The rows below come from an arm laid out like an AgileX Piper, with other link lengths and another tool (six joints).
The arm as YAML. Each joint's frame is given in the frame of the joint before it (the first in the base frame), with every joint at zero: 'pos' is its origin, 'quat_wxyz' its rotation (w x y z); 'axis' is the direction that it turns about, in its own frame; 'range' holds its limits. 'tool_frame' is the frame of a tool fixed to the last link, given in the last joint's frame.
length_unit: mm
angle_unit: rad
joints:
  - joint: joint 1
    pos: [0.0, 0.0, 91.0]
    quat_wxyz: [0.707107, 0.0, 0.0, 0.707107]
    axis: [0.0, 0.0, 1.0]
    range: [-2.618, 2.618]
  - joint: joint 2
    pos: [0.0, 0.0, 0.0]
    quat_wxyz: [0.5, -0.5, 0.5, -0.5]
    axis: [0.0, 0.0, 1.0]
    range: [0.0, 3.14]
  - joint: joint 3
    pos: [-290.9, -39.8, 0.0]
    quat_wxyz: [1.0, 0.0, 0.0, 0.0]
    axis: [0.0, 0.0, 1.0]
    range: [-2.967, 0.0]
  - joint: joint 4
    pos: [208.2, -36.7, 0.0]
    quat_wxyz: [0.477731, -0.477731, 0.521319, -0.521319]
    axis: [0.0, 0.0, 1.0]
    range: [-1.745, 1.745]
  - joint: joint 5
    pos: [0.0, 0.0, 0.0]
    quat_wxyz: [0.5, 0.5, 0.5, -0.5]
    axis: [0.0, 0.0, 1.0]
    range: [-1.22, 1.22]
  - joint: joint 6
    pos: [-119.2, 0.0, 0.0]
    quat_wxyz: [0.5, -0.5, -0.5, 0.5]
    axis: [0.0, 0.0, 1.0]
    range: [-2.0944, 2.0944]
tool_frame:
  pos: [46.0, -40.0, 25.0]
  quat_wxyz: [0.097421, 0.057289, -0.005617, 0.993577]
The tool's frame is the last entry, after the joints.
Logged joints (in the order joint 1, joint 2, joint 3, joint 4, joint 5, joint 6), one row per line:
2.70, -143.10, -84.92, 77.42, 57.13, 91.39
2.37, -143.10, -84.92, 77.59, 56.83, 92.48
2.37, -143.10, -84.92, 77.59, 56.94, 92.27
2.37, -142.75, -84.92, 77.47, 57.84, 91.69
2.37, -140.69, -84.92, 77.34, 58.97, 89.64
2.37, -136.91, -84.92, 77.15, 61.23, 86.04
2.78, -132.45, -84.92, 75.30, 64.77, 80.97
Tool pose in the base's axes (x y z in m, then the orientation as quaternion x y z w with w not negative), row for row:
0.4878, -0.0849, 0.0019, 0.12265, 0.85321, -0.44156, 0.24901
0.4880, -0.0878, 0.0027, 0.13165, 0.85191, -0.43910, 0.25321
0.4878, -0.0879, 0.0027, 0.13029, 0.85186, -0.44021, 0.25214
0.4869, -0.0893, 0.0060, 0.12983, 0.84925, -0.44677, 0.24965
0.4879, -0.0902, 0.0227, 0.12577, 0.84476, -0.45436, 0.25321
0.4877, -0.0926, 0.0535, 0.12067, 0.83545, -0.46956, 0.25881
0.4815, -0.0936, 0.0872, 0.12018, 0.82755, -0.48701, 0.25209
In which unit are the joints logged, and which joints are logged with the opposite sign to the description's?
The joints are logged in degrees. Opposite sign: joint 2, joint 4.
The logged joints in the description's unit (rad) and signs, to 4 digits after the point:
0.0471, 2.4976, -1.4821, -1.3512, 0.9971, 1.5951
0.0414, 2.4976, -1.4821, -1.3542, 0.9919, 1.6141
0.0414, 2.4976, -1.4821, -1.3542, 0.9938, 1.6104
0.0414, 2.4915, -1.4821, -1.3521, 1.0095, 1.6003
0.0414, 2.4555, -1.4821, -1.3498, 1.0292, 1.5645
0.0414, 2.3895, -1.4821, -1.3465, 1.0687, 1.5017
0.0485, 2.3117, -1.4821, -1.3142, 1.1304, 1.4132

